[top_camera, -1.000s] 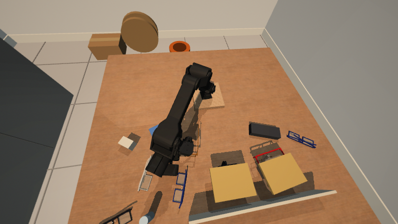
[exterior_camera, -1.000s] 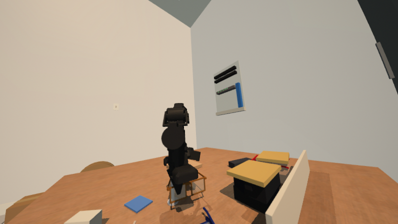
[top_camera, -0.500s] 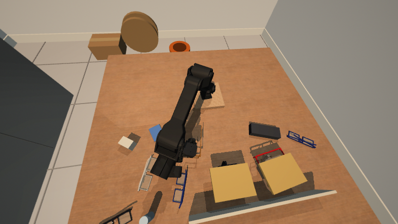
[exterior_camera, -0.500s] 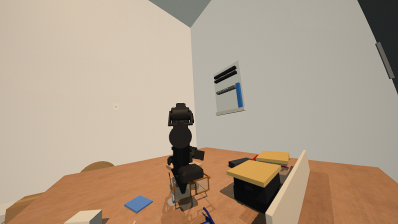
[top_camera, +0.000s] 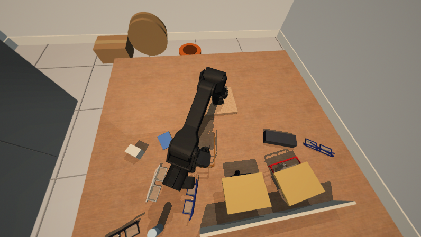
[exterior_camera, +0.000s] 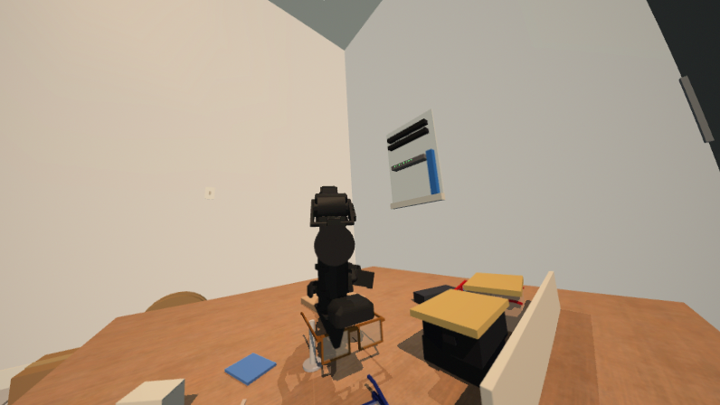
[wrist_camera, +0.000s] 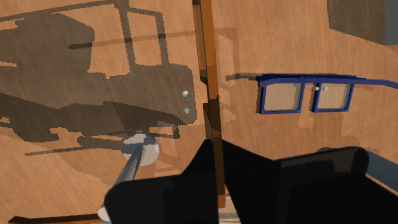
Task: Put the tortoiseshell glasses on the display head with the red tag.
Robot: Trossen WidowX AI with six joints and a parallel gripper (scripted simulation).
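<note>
My gripper tip is 80 mm past the peg stand, 10 mm to the left of it and 40 mm above it. From my gripper tip the other things lie so: blue pad 160 mm behind, 100 mm to the right, 60 mm below; display head 120 mm ahead, 200 mm to the left; block 130 mm behind, 240 mm to the right, 30 mm below.
</note>
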